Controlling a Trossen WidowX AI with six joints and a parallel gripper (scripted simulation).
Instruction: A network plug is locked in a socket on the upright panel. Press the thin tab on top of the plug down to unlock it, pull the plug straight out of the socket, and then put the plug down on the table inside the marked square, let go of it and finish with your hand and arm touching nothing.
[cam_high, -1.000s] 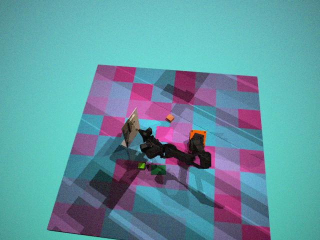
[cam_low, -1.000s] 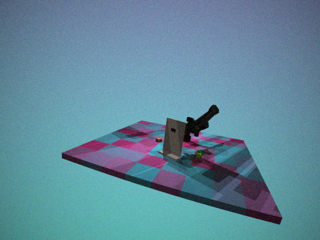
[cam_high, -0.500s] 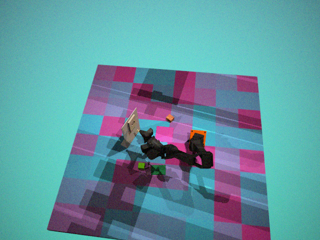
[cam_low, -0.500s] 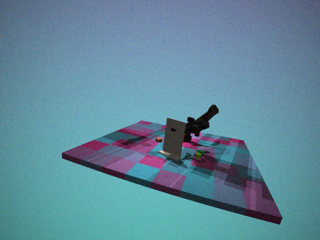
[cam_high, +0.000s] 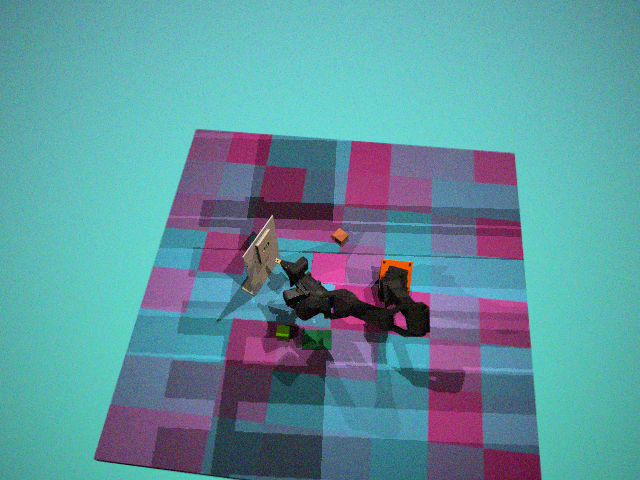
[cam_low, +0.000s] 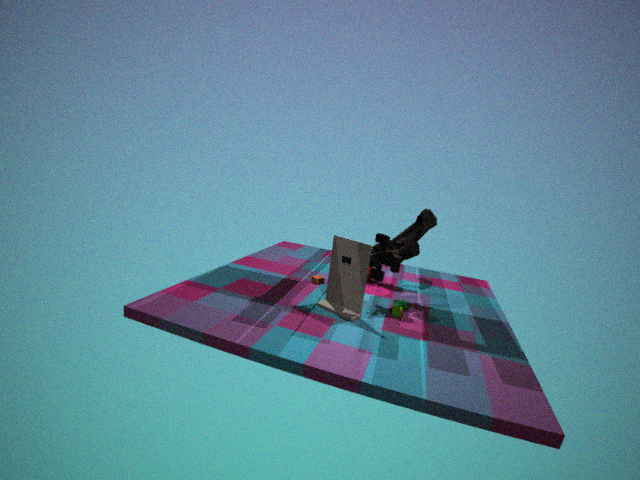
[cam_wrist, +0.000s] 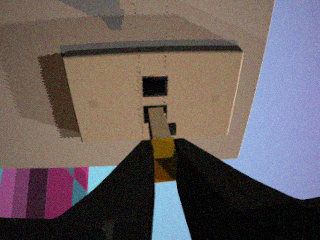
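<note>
Now: gripper tip 120 mm past the pink square, 110 mm to the left of it and 200 mm above it. Round my gripper tip: network plug (right at my gripper tip); then grey panel (80 mm ahead, 40 mm to the right, 70 mm below).
</note>
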